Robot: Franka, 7 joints.
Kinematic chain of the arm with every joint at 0, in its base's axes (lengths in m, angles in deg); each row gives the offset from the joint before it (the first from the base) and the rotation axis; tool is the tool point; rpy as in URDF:
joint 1: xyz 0 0 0.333 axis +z
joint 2: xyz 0 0 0 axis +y
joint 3: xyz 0 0 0.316 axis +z
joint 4: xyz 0.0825 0 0 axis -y
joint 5: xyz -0.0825 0 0.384 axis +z
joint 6: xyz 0 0 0 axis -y
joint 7: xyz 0.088 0 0 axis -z
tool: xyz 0 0 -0.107 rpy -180 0 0
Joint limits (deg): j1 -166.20..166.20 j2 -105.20..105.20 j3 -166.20..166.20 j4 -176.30..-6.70 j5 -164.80..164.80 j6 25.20..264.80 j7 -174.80..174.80
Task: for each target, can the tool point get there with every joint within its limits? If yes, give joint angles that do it. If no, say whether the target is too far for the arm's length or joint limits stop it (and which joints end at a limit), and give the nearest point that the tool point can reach.
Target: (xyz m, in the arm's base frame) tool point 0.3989 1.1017 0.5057
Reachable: no: too far | nearest point 0.2889 0.7980 0.4581 | short by 0.326 m
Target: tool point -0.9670 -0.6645 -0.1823
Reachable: no: too far | nearest point -0.6474 -0.4449 -0.0120 | short by 0.424 m
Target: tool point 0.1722 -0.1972 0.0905
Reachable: yes | joints 87.29 -49.88 -130.89 -143.38 122.70 217.35 59.37
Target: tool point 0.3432 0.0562 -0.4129
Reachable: no: joint limits stop it (at a limit: joint 2) | nearest point 0.3372 0.0552 -0.3576 | short by 0.056 m
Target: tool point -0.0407 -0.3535 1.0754
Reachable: yes | joints -11.26 -17.29 -47.13 -52.48 -100.73 114.78 -48.81
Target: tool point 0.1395 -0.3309 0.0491
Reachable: yes | joints -129.89 57.95 35.87 -152.31 -35.51 196.39 -17.43
